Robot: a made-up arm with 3 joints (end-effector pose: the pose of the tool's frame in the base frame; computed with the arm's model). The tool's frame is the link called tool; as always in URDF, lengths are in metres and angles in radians. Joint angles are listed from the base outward.
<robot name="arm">
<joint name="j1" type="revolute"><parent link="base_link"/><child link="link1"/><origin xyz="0.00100 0.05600 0.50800"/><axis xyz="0 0 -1"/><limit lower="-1.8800" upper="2.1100"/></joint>
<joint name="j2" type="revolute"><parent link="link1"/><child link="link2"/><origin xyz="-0.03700 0.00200 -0.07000"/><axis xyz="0 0 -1"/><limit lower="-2.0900" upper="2.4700"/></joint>
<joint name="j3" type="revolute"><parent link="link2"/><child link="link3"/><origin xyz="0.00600 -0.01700 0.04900"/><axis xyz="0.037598 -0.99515 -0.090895"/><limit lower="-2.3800" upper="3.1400"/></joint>
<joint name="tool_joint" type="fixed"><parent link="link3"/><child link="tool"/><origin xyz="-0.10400 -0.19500 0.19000" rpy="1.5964 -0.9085 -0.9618"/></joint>
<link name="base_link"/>
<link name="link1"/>
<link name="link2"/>
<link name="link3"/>
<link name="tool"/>
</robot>
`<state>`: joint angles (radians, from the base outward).
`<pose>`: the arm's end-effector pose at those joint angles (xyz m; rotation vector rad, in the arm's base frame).
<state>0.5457 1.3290 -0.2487</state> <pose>-0.2187 0.1820 0.6980 -0.3239 -1.5717 -1.6386</pose>
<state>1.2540 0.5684 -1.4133</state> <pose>-0.2471 -0.0528 0.6130 0.6168 -0.6062 -2.2052</pose>
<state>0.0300 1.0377 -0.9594</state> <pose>-0.1577 -0.1430 0.6801 0.5586 -0.7602 -1.3419</pose>
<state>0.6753 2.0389 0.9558</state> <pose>0.0907 0.3543 0.4995 -2.0635 -1.5081 -0.8724</pose>
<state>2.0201 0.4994 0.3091</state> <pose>0.0229 0.3500 0.6335 -1.4197 -1.6787 -1.5503</pose>
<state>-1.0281 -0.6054 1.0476</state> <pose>0.1922 -0.1836 0.4781 2.5952 -0.9585 1.0060</pose>
